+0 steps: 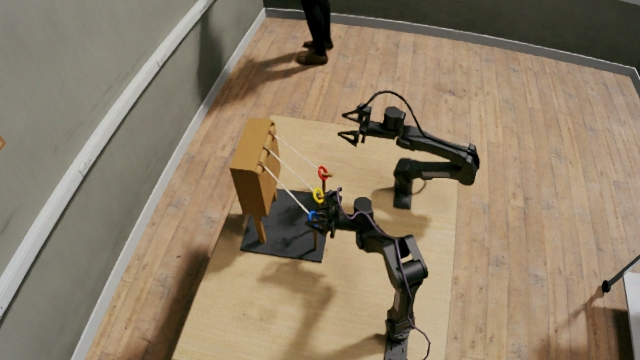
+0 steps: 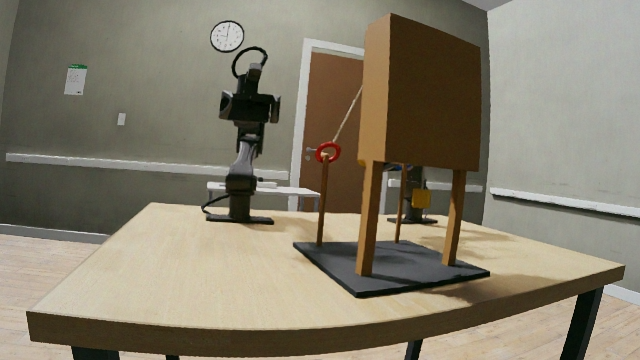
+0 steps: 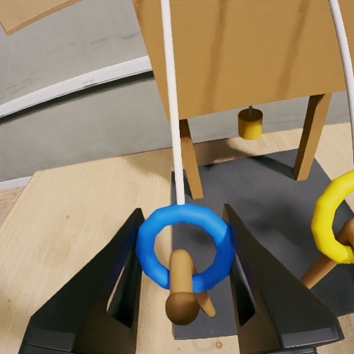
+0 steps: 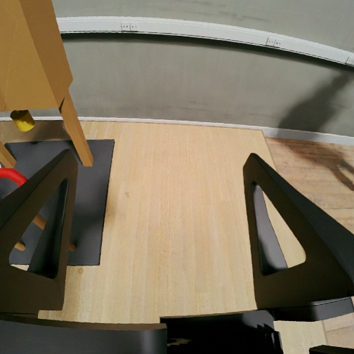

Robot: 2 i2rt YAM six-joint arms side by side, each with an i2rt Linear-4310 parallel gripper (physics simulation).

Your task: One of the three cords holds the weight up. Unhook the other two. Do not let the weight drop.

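Frame: origin at the left arm's base, x back, y left, z down, level; centimetres.
Seen in the pictures: left gripper, between the fingertips: (image 1: 306, 217); right gripper, between the fingertips: (image 1: 339, 124) (image 2: 254, 102); left arm's base, origin of its link: (image 1: 397, 335) (image 2: 413, 222); right arm's base, origin of its link: (image 1: 403, 189) (image 2: 238, 220).
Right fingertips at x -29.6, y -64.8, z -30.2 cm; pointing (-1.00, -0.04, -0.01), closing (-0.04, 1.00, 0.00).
Pixels of each thing's top centre, then the offset from my right fingertips to it. Level surfaces: height alone.
- yellow ring, centre of its top: (image 1: 318, 191) dz +7.2, dx -3.7, dy +25.8 cm
- red ring, centre of its top: (image 2: 329, 141) (image 1: 322, 169) dz +7.2, dx -3.7, dy +16.0 cm
- yellow weight, centre of its top: (image 2: 422, 188) dz +14.4, dx -24.1, dy +25.9 cm
- wooden table, height of its surface: dz +30.2 cm
My left gripper (image 1: 320, 212) (image 3: 182, 211) is shut on the blue ring (image 1: 312, 216) (image 3: 182, 213), one finger against each side. The ring is around its wooden peg (image 3: 181, 275), and its white cord (image 3: 173, 100) runs up toward the box. The yellow ring (image 1: 315, 195) (image 3: 323, 230) and the red ring (image 1: 319, 173) (image 2: 328, 144) (image 4: 12, 175) are on their own pegs, each with a cord. The yellow weight (image 2: 421, 198) (image 3: 250, 125) (image 4: 22, 120) hangs below the box. My right gripper (image 1: 342, 125) (image 2: 250, 107) (image 4: 162, 157) is open and empty, away from the rings.
The brown box (image 1: 252, 145) (image 2: 435, 100) stands on two legs on a dark base (image 1: 285, 240) (image 2: 410, 280). It hides where the cords lead. The base lies on a wooden table (image 1: 225, 300) (image 2: 175, 285). A person (image 1: 320, 30) stands on the floor beyond the table.
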